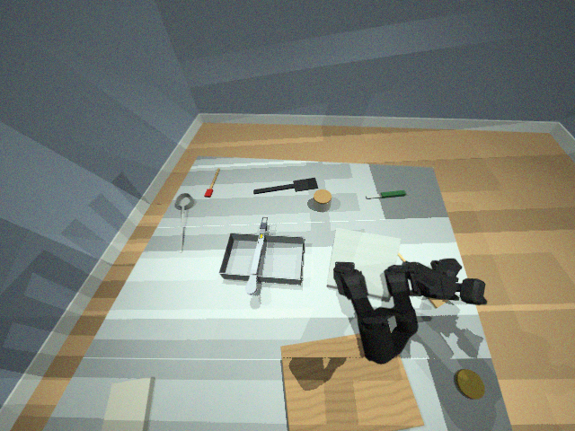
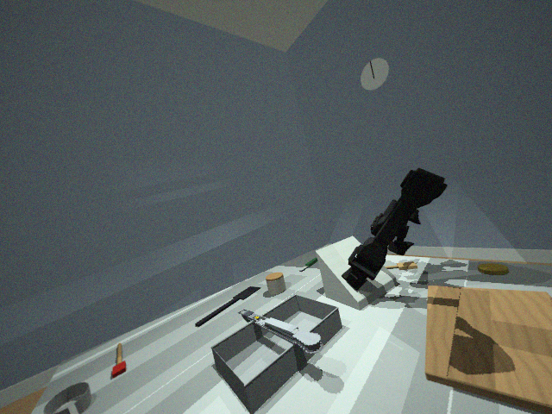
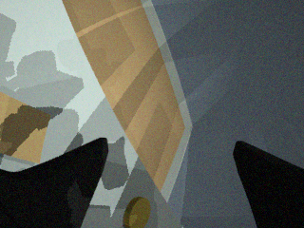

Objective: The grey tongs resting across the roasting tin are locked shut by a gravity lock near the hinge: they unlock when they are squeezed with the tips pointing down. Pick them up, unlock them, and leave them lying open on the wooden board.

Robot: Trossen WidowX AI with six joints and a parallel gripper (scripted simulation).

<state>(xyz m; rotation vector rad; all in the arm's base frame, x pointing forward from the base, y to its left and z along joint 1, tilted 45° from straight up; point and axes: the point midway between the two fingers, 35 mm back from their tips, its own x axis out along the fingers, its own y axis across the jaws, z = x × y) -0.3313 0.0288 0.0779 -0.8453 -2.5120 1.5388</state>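
Now: the yellow lock piece 680 mm ahead of my gripper tip, 200 mm to the right of it and 70 mm below it. Also, from my gripper tip: yellow disc: 200 mm to the left, 120 mm below; then wooden board: 350 mm ahead, 240 mm to the left, 120 mm below; then green-handled tool: 160 mm ahead, 510 mm to the right, 120 mm below.
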